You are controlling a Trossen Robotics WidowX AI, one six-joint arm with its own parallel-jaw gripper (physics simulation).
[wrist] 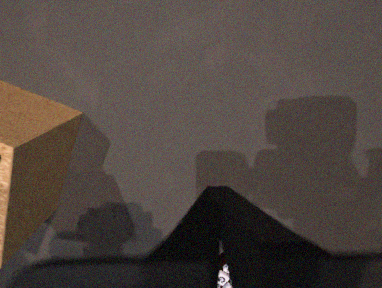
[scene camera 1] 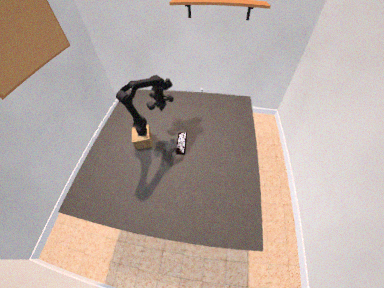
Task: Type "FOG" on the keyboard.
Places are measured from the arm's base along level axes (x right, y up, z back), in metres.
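Pixels of known places: gripper, fingertip midpoint: (wrist: 216, 196) (scene camera 1: 161, 110); arm's base, origin of the base link: (scene camera 1: 142, 132).
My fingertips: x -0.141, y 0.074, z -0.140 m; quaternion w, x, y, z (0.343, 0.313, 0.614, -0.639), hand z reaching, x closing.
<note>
Ahead of a thing's pixels: the offset from my fingertips to its top centre. "pt": to the spot under its first point. Level surfaces: height alone.
The keyboard @(dx +0.171, dy -0.161, dz -0.142 m) (scene camera 1: 182, 143), a small dark slab with whitish keys, lies on the dark grey surface @(dy -0.177 m) (scene camera 1: 215, 200) to the right of the robot's base in the scene view. In the wrist view a thin strip of the keyboard @(pt dx +0.152, dy -0.161, dz -0.125 m) (wrist: 224, 277) shows through the narrow gap between the fingers at the bottom edge; the fingers hide the rest. Single letters cannot be read. My black gripper (scene camera 1: 161, 107) (wrist: 216, 196) is shut with nothing between its fingertips. It points downward and hangs in the air above the surface, apart from the keyboard.
The arm stands on a wooden block (scene camera 1: 142, 139) (wrist: 40, 180), which shows at the left in the wrist view. Shadows of the arm fall across the dark surface and beside the keyboard. An orange shelf (scene camera 1: 220, 4) is on the back wall. A brown panel (scene camera 1: 30, 45) is at the upper left.
</note>
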